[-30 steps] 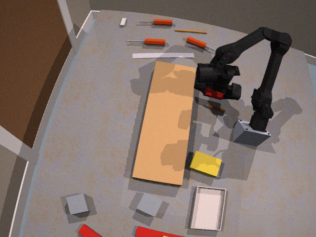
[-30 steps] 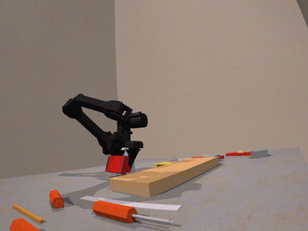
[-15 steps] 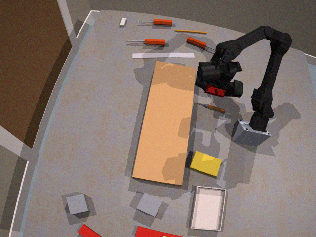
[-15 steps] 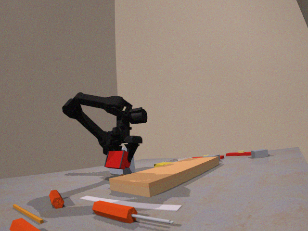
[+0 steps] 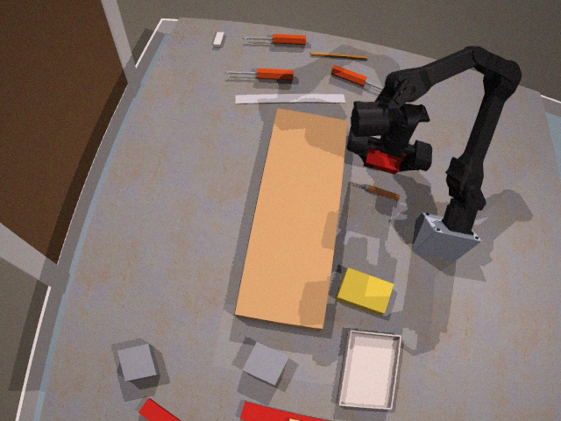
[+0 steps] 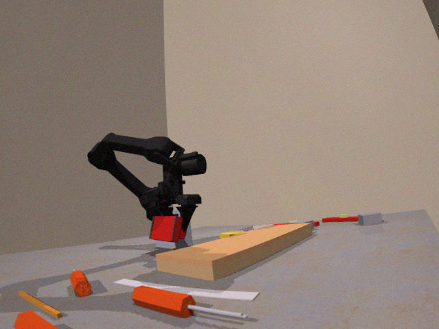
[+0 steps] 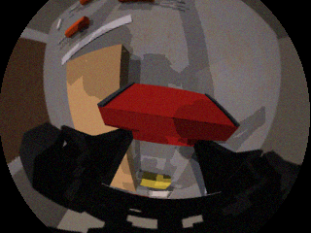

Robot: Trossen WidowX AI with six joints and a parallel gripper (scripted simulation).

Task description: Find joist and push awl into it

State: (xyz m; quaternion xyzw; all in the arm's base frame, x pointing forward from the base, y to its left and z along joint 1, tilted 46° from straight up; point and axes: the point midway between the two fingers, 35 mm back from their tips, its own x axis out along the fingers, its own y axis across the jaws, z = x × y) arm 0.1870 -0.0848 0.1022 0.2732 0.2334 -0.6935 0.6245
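The brown-handled awl is 7 cm below my gripper tip, 2 cm to the left of it and 1 cm ahead of it. Round my gripper tip: white strip (23 cm ahead, 22 cm to the right, 8 cm below); red stud finder (1 cm to the right, 1 cm ahead); yellow block (28 cm to the left, 6 cm below, 1 cm ahead).
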